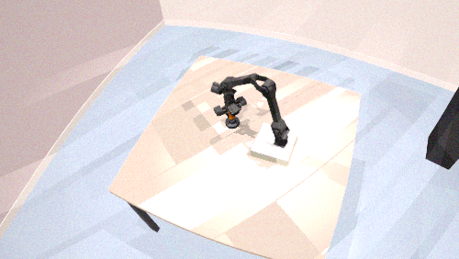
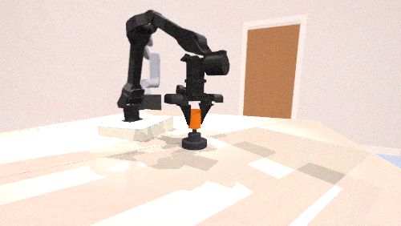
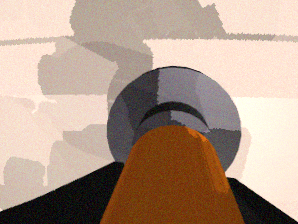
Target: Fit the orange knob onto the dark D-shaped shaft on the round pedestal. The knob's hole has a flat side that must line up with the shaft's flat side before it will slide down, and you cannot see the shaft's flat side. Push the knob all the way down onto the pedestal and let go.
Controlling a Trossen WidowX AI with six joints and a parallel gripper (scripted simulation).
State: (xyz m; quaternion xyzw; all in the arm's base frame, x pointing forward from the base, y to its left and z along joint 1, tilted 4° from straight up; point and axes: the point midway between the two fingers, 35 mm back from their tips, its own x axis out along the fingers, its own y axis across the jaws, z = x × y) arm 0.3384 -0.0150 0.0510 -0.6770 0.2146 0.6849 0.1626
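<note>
My gripper tip is now 2 cm below the orange knob. Round my gripper tip: pedestal 4 cm below.
</note>
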